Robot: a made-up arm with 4 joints.
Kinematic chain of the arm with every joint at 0, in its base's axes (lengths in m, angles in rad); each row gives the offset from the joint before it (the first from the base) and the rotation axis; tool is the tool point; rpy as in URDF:
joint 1: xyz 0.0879 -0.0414 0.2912 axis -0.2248 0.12 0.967
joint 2: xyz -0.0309 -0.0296 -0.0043 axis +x
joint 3: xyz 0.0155 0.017 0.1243 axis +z
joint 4: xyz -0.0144 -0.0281 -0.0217 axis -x
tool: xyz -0.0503 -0.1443 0.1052 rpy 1.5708 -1.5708 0
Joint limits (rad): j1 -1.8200..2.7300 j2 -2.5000..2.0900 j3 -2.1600..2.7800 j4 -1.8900..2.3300
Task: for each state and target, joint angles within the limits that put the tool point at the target. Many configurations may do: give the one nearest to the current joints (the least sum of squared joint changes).
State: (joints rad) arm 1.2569 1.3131 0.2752 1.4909
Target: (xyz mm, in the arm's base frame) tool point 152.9 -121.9 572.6
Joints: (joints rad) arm 0.9729 0.4680 -0.1077 1.0841
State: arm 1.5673 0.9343 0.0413 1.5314
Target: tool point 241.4 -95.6 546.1
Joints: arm 1.3338 0.7900 -0.0042 1.2429
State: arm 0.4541 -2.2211 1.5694 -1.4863
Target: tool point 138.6 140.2 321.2
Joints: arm 0.7474 -2.0483 1.1942 -0.7532
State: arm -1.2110 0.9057 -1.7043 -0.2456
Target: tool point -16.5 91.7 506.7
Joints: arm -1.3218 0.6445 -2.0104 -0.3239
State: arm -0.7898 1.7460 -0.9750 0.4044
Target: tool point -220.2 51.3 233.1
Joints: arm -1.4944 1.6372 -1.3170 0.5490
